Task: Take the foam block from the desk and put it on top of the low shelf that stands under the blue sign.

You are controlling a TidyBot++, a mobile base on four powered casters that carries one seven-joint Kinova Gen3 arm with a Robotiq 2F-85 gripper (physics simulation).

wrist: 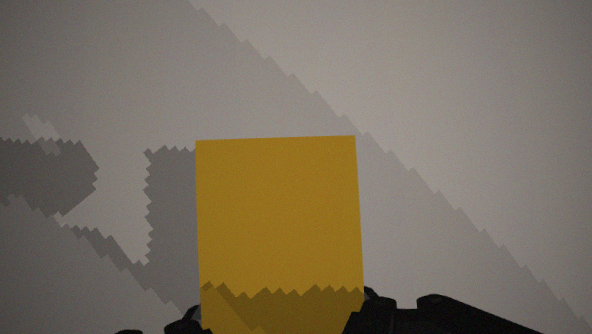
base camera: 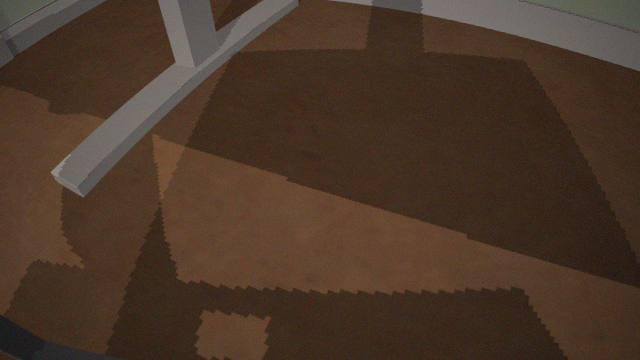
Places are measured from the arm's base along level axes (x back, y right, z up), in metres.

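Pixels of known places: gripper, fingertip midpoint: (wrist: 281, 306).
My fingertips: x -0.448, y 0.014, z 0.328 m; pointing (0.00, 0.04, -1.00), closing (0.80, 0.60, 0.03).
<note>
Behind a point stands the place of what it marks.
The yellow foam block (wrist: 277, 210) @[x -0.475, y 0.053, z 0.369 m] is in the lower middle of the wrist view, above or on the pale grey desk top (wrist: 450, 100) @[x -0.422, y 0.155, z 0.324 m]. My gripper (wrist: 281, 306) @[x -0.448, y 0.014, z 0.328 m] is shut on the block, with a black finger against its left side and another against its right side. The block's lower end runs out of the wrist view. I cannot tell whether its underside touches the desk. The low shelf and the blue sign do not show in either view.
In the base camera view, a grey leg and foot bar (base camera: 125, 120) stand on the brown floor (base camera: 320, 235) @[x -0.341, y -0.029, z -0.396 m] at the upper left. A pale skirting (base camera: 500, 22) @[x -0.918, y 0.367, z -0.373 m] runs along the wall at the back. Shadows cross the floor and the desk top.
</note>
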